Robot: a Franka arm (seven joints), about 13 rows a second.
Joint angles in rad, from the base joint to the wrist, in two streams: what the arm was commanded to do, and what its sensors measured. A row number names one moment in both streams.
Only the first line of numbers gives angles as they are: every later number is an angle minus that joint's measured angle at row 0.
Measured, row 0: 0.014, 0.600, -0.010, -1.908, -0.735, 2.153, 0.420
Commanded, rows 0 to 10: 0.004, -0.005, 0.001, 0.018, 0.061, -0.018, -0.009; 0.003, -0.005, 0.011, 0.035, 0.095, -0.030, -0.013; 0.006, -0.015, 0.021, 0.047, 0.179, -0.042, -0.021; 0.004, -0.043, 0.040, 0.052, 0.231, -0.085, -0.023; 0.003, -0.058, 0.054, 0.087, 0.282, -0.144, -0.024; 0.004, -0.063, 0.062, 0.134, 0.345, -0.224, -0.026; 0.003, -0.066, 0.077, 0.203, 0.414, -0.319, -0.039; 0.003, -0.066, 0.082, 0.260, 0.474, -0.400, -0.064; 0.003, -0.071, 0.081, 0.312, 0.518, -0.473, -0.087; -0.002, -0.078, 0.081, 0.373, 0.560, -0.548, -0.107; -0.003, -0.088, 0.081, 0.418, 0.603, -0.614, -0.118
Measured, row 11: 0.008, -0.088, 0.077, 0.317, 0.529, -0.497, -0.076
